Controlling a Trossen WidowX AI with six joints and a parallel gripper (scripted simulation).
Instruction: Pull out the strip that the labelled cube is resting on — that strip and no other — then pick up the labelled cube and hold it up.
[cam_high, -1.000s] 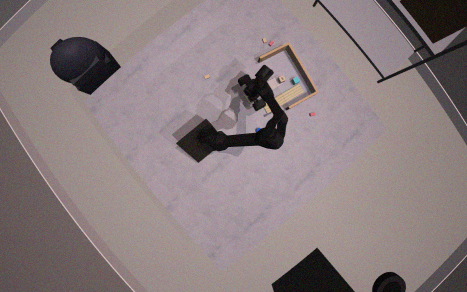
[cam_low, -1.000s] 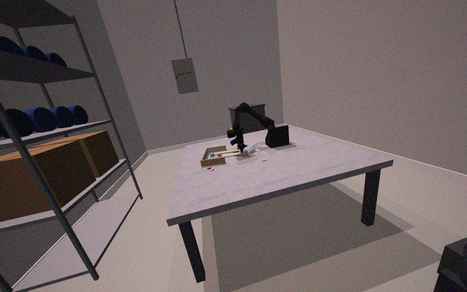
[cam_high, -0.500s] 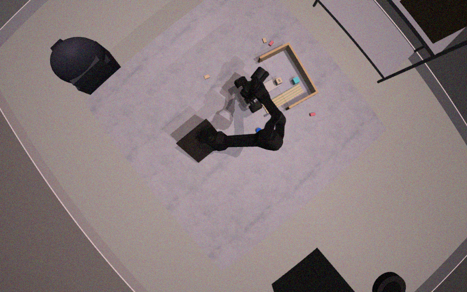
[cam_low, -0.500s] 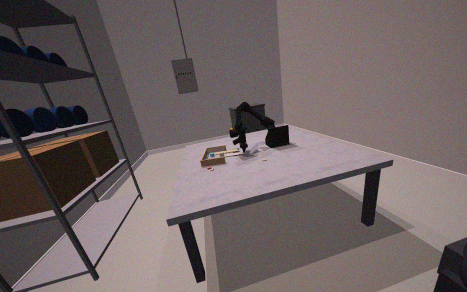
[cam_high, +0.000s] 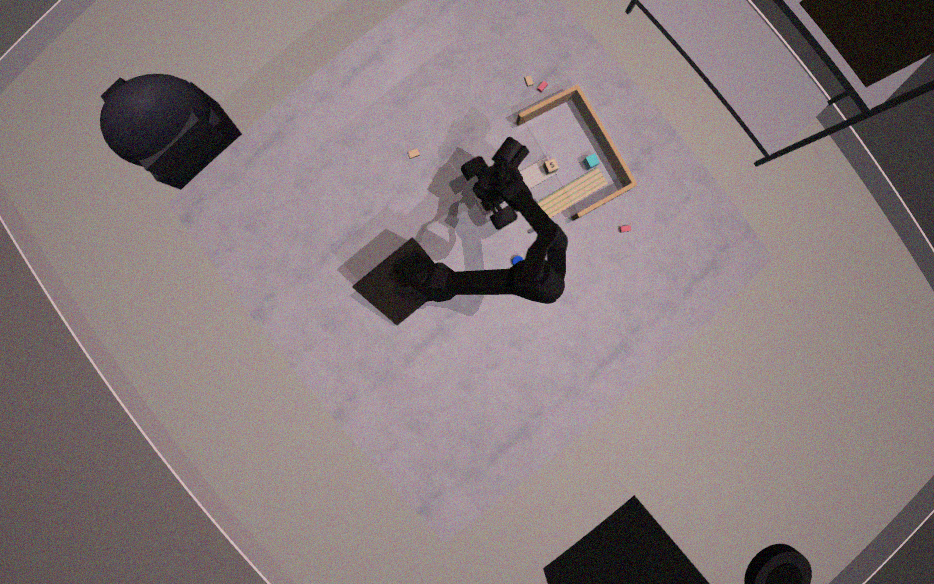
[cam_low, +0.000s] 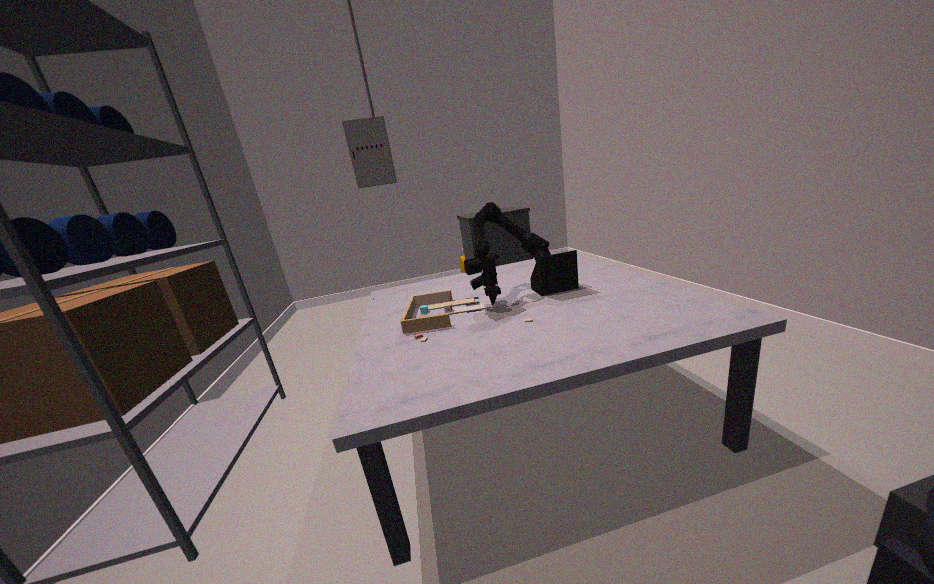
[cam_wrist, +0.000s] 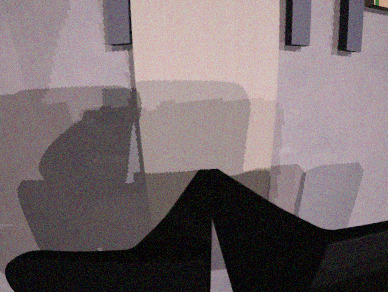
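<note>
Right now my gripper tip is 9 cm short of the pale strip. Round my gripper tip: labelled cube (20 cm ahead, 2 cm above, 1 cm to the right).
</note>
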